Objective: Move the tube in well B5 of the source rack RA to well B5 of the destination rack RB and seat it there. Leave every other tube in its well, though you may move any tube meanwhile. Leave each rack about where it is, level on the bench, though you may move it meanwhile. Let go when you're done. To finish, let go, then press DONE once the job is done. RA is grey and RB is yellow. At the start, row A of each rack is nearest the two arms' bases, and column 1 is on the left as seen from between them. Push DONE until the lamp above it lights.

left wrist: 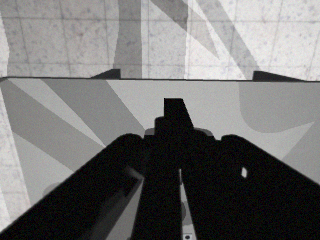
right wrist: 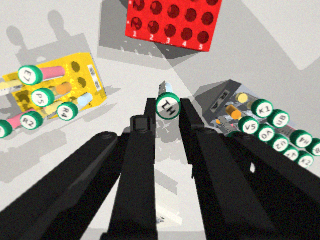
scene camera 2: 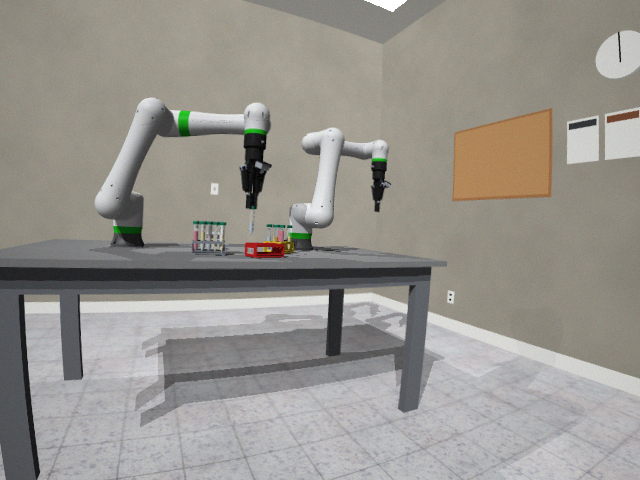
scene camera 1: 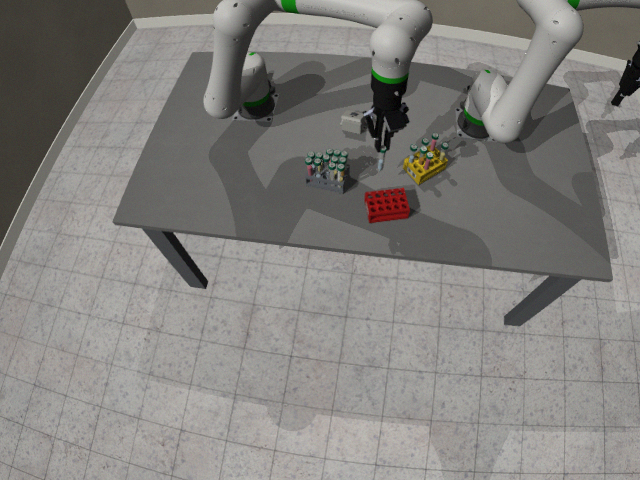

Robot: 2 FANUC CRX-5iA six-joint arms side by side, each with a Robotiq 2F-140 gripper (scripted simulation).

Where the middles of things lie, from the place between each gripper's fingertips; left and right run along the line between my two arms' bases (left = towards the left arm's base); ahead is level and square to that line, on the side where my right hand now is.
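From my right hand (scene camera 1: 381,148), the green-capped tube marked h1 (right wrist: 168,106) is 80 mm below and 10 mm ahead. Still counting from my right hand, there's the grey rack RA (right wrist: 227,96), 190 mm below and 170 mm to the right, and the red rack (scene camera 1: 390,213), 190 mm below, 100 mm ahead and 30 mm to the left. The yellow rack RB (scene camera 1: 438,166) is 190 mm below that same right hand, 80 mm behind it and 160 mm to the left of it.
As for my left hand, it's 240 mm above the yellow rack RB, 240 mm short of it and 710 mm to the left of it. Counting from my left hand, the small pale box (right wrist: 164,198) is 220 mm below, 60 mm ahead and 980 mm to the right, while the green-capped tube marked h1 is 130 mm below, 330 mm ahead and 870 mm to the right. The red rack, from my left hand again, is 240 mm below, 420 mm ahead and 840 mm to the right.
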